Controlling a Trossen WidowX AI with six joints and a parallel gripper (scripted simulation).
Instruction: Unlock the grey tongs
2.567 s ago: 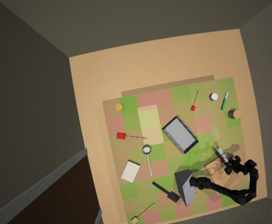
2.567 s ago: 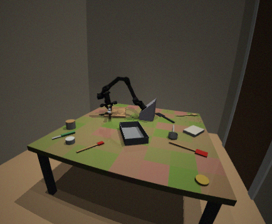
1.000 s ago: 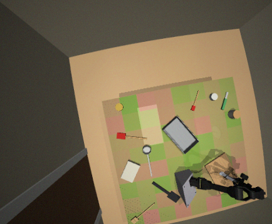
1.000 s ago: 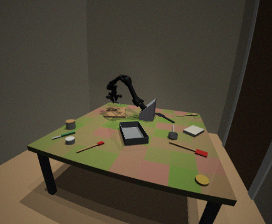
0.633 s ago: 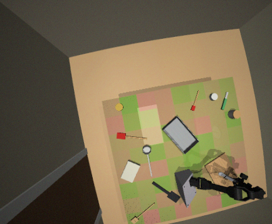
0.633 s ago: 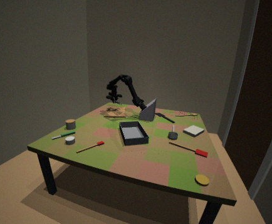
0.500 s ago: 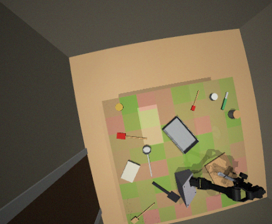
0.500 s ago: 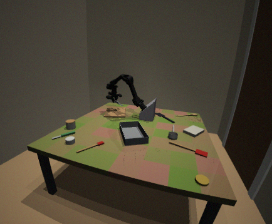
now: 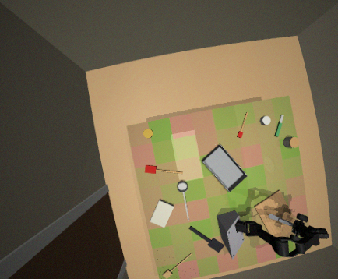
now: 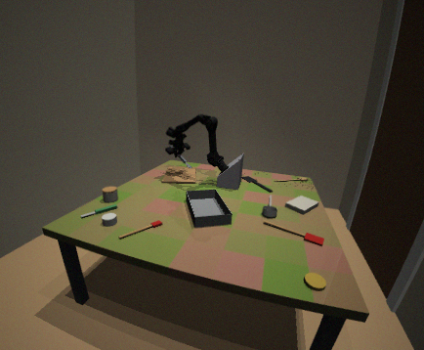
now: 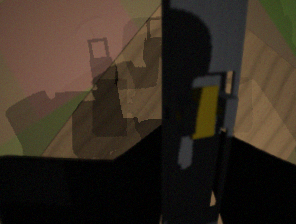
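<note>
My gripper tip is 50 mm below the yellow lock piece and 10 mm to the left of it. From my gripper tip the other things lie so: wooden board 130 mm below, 30 mm to the left, 10 mm ahead; roasting tin 520 mm ahead, 360 mm to the left, 110 mm below; black spatula 610 mm to the left, 140 mm below, 10 mm behind.
</note>
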